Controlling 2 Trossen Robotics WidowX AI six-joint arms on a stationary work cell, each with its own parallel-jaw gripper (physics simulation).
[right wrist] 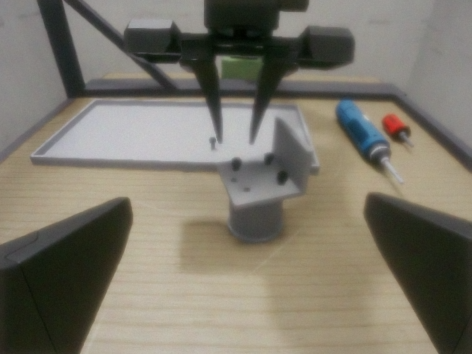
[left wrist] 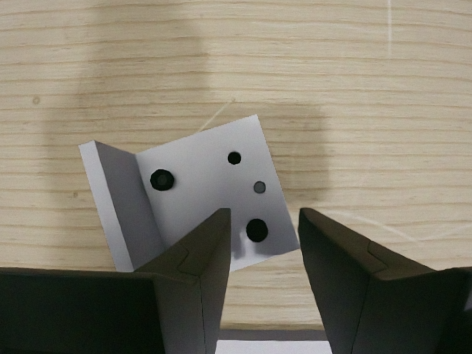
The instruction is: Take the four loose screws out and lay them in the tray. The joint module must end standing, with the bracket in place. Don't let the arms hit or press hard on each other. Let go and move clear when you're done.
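Frame: origin at the left arm's base, x back, y down, z right, level; centimetres.
Where they show: left gripper, between the fingertips: (right wrist: 235,143) (left wrist: 264,219); right gripper, between the fingertips: (right wrist: 249,206).
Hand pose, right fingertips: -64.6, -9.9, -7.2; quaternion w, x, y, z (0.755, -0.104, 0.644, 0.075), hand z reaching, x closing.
Note:
After its pixels a point has its place, as x, y, z.
The joint module (right wrist: 256,222) {-52.4, 3.3, -7.3} stands upright, with the grey L-shaped bracket (left wrist: 200,180) {-50.6, -0.3, -7.6} (right wrist: 260,184) {-50.9, -0.3, -7.3} on top. Three dark screw heads show on the bracket in the right wrist view: one screw (left wrist: 257,230) {-48.7, -1.2, -4.6} (right wrist: 236,163) {-49.1, -1.3, -4.7} away from the upright wall, another (left wrist: 162,180) {-50.4, -1.1, -9.3} (right wrist: 282,176) {-50.8, -1.4, -9.3} beside it, and a third (right wrist: 269,158) {-47.7, -1.3, -7.9}, hidden in the left wrist view. Two small holes show without heads. One screw (right wrist: 212,142) {-35.6, 4.5, 0.8} is in the white tray (right wrist: 120,163) {-41.9, 5.4, 12.9} (left wrist: 274,347) {-39.4, 5.9, -1.6}, seemingly head up. My left gripper (left wrist: 264,219) {-49.5, -3.7, -4.7} (right wrist: 235,143) {-49.5, -3.7, -4.7} is partly open and empty above the bracket. My right gripper (right wrist: 249,206) {-64.6, -9.9, -7.2} is wide open and empty, back from the module.
A blue power screwdriver (right wrist: 361,129) {-30.7, 2.7, -22.0} and a red-handled screwdriver (right wrist: 395,126) {-25.9, 3.9, -29.1} lie right of the tray in the right wrist view. A dark frame beam (right wrist: 320,90) {-9.4, 4.3, -18.0} runs along the far table edge, with a dark post (right wrist: 62,50) {-17.5, -4.1, 36.1} at the left.

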